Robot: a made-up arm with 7 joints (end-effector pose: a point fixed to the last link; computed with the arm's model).
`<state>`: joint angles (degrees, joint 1 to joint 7).
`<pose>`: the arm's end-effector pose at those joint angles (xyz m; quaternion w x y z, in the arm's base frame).
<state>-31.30 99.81 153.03 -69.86 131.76 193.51 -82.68</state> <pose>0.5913 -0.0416 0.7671 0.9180 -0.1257 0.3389 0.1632</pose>
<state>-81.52 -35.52 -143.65 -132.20 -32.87 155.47 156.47</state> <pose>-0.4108 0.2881 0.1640 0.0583 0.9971 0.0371 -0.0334</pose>
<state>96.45 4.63 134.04 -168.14 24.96 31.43 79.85</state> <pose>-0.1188 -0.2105 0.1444 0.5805 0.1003 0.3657 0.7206</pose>
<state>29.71 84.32 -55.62 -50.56 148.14 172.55 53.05</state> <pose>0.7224 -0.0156 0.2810 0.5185 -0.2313 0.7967 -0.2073</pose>
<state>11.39 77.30 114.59 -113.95 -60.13 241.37 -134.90</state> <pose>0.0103 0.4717 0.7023 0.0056 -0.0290 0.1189 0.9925</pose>
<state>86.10 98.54 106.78 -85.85 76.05 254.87 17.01</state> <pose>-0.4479 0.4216 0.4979 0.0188 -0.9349 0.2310 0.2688</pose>
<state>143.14 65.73 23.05 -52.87 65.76 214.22 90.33</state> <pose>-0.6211 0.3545 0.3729 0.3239 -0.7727 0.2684 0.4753</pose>
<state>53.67 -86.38 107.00 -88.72 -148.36 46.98 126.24</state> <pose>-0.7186 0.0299 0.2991 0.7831 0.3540 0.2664 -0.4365</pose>
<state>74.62 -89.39 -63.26 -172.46 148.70 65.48 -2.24</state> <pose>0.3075 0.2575 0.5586 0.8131 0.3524 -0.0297 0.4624</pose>
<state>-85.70 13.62 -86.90 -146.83 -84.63 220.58 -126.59</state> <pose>-0.3986 -0.0789 0.3135 0.1614 0.8291 0.4294 -0.3195</pose>
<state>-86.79 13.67 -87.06 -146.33 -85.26 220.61 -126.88</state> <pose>-0.4026 -0.0711 0.3164 0.1550 0.8295 0.4287 -0.3227</pose>
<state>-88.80 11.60 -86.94 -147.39 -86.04 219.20 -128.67</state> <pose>-0.3986 -0.0609 0.3101 0.1503 0.8337 0.4230 -0.3217</pose>
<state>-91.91 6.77 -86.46 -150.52 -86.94 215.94 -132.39</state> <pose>-0.3830 -0.0519 0.2928 0.1500 0.8414 0.4128 -0.3149</pose>
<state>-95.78 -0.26 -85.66 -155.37 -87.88 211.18 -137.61</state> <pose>-0.3567 -0.0517 0.2701 0.1568 0.8485 0.4046 -0.3029</pose>
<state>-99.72 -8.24 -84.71 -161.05 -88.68 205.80 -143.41</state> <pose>-0.3249 -0.0650 0.2512 0.1713 0.8504 0.4043 -0.2897</pose>
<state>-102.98 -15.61 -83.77 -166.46 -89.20 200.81 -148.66</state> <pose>-0.2946 -0.0876 0.2412 0.1894 0.8460 0.4131 -0.2790</pose>
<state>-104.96 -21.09 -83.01 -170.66 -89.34 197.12 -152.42</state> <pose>-0.2708 -0.1106 0.2388 0.2063 0.8382 0.4255 -0.2717</pose>
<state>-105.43 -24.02 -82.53 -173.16 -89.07 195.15 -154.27</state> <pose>-0.2553 -0.1271 0.2388 0.2188 0.8320 0.4351 -0.2656</pose>
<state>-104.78 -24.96 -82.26 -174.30 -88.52 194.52 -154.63</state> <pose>-0.2461 -0.1370 0.2384 0.2273 0.8290 0.4402 -0.2594</pose>
